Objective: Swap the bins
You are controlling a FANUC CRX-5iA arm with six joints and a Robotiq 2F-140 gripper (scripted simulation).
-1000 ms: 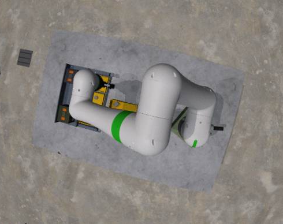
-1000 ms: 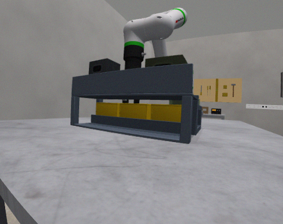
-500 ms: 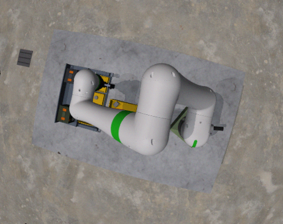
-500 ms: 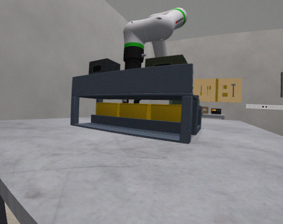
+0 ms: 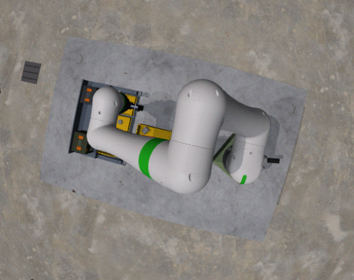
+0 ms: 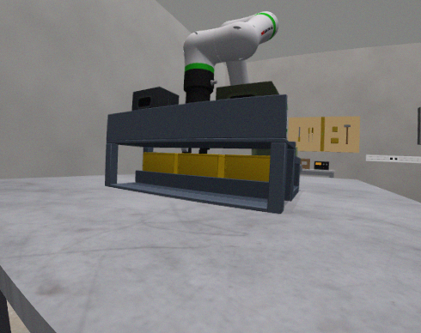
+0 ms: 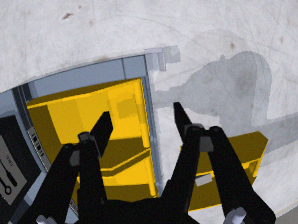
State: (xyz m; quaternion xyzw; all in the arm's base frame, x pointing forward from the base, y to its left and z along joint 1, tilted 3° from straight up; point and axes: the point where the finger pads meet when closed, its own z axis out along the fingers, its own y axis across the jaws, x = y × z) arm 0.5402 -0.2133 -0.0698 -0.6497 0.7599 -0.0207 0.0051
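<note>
Right now the grey part is 70 mm behind my hand, 120 mm to the left of it and 50 mm below it. From my hand the other things lie so: dark shelf (130 mm ahead, 90 mm to the left); then black box (170 mm ahead, 30 mm to the right, 100 mm above).
</note>
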